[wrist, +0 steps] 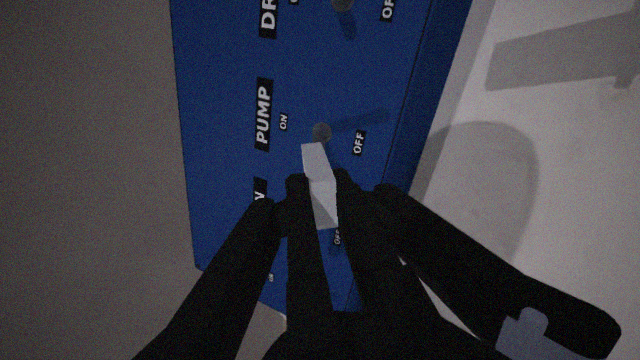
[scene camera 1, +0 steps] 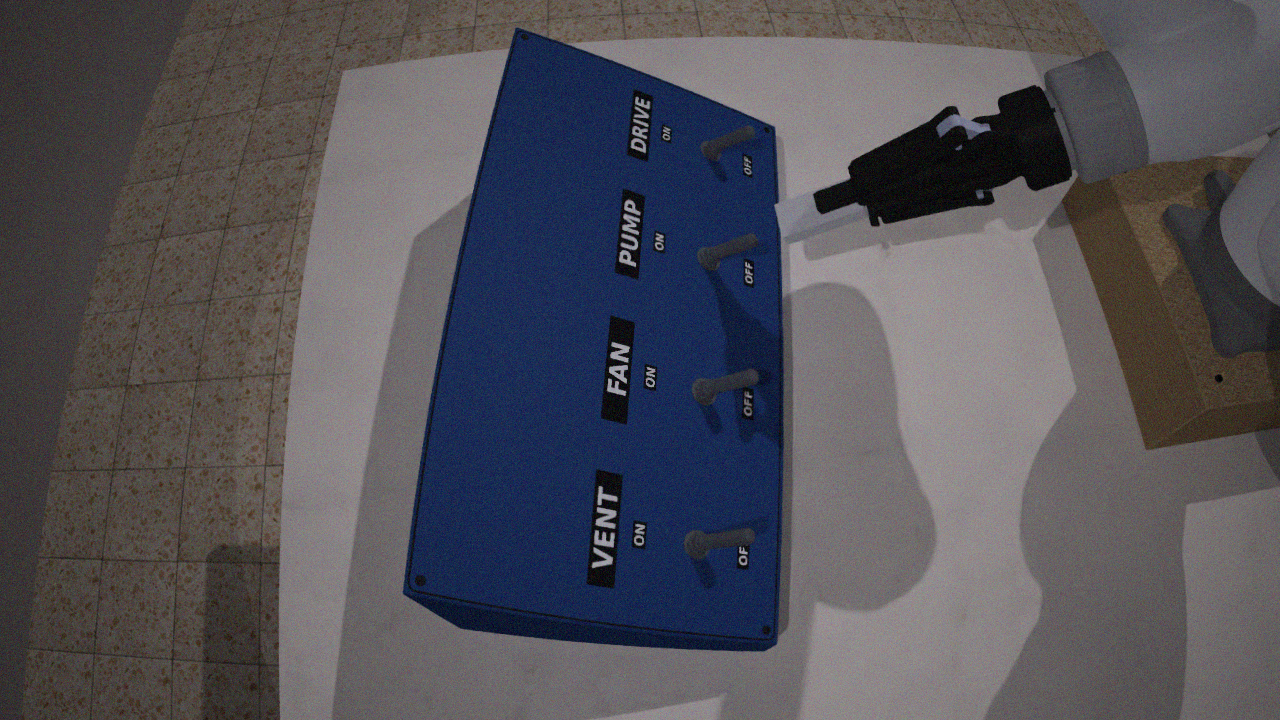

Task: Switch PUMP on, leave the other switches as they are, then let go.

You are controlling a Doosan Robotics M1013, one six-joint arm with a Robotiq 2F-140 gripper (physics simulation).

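Places are measured from the arm's base along level axes (x right, y up, z back), in centimetres.
Pixels of known places: gripper, fingertip midpoint: (wrist: 312,161) (scene camera 1: 781,224); arm's base at its link origin: (scene camera 1: 1249,281).
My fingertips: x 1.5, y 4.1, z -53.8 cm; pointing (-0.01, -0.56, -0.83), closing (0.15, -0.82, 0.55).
Note:
For each thing: its top centre in the pictures, then the offset to it from my fingertips. "pt": a spot on its surface instead. Level surfaces: height alone.
- PUMP toggle at its top centre: (scene camera 1: 734,235) (wrist: 303,143) dx +0.2, dy -1.8, dz -3.6 cm
- DRIVE toggle at a spot on its surface: (scene camera 1: 729,142) pt dx +11.6, dy -3.6, dz -2.8 cm
- FAN toggle at its top centre: (scene camera 1: 732,372) dx -11.8, dy -1.8, dz -4.7 cm
- VENT toggle at its top centre: (scene camera 1: 727,533) dx -23.7, dy -1.8, dz -5.7 cm
- white table at its surface level: dy -14.9 cm
The blue switch panel (scene camera 1: 554,295) (wrist: 215,100) carries four grey toggles. The PUMP toggle (scene camera 1: 729,249) (wrist: 322,132) leans toward its OFF label, as do the DRIVE toggle (scene camera 1: 729,142) (wrist: 343,5), the FAN toggle (scene camera 1: 726,385) and the VENT toggle (scene camera 1: 721,539). My gripper (scene camera 1: 782,222) (wrist: 312,161) is shut with nothing between its pale fingertips. In the scene view the tips show at the panel's right edge, beside the PUMP toggle's free end, with a visible gap. In the wrist view they overlap part of the PUMP toggle; contact cannot be told there.
The panel stands on a white table (scene camera 1: 366,134). A wooden box-like base (scene camera 1: 1118,295) is at the right, beneath the grey arm (scene camera 1: 1172,89). The DRIVE toggle is above the PUMP toggle in the scene view, and the FAN toggle below it. Shadows fall across the panel and table.

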